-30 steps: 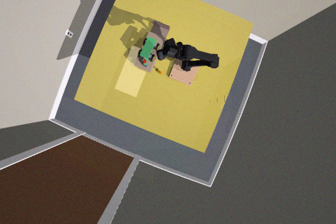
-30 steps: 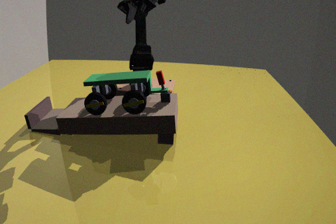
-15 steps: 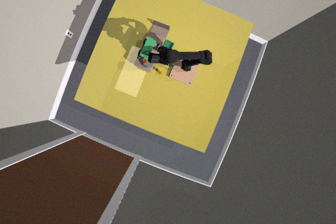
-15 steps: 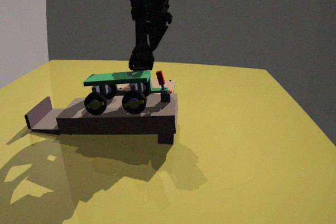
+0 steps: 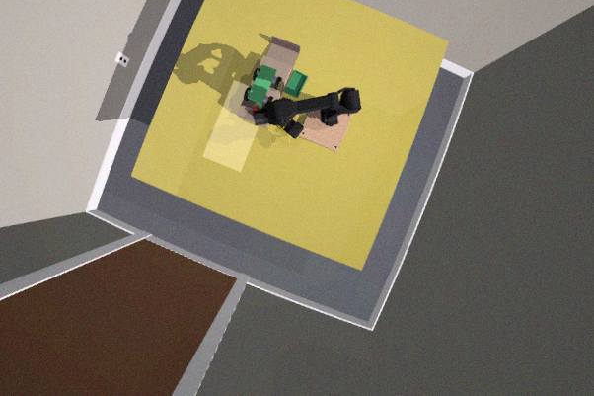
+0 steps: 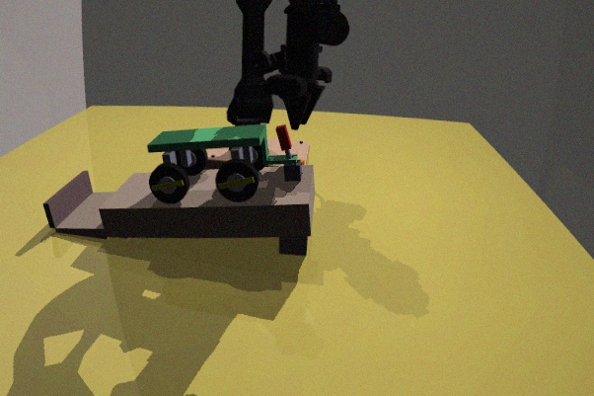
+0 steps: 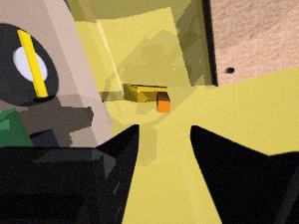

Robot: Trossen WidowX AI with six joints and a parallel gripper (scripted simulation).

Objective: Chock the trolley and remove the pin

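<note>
My gripper tip is 2 cm short of the yellow chock and 11 cm above it. Round my gripper tip: green-decked trolley: 17 cm ahead, 10 cm to the right, 2 cm below; red-headed stop pin: 13 cm ahead, 1 cm to the left; support leg: 15 cm ahead, 3 cm to the left, 11 cm below.
</note>
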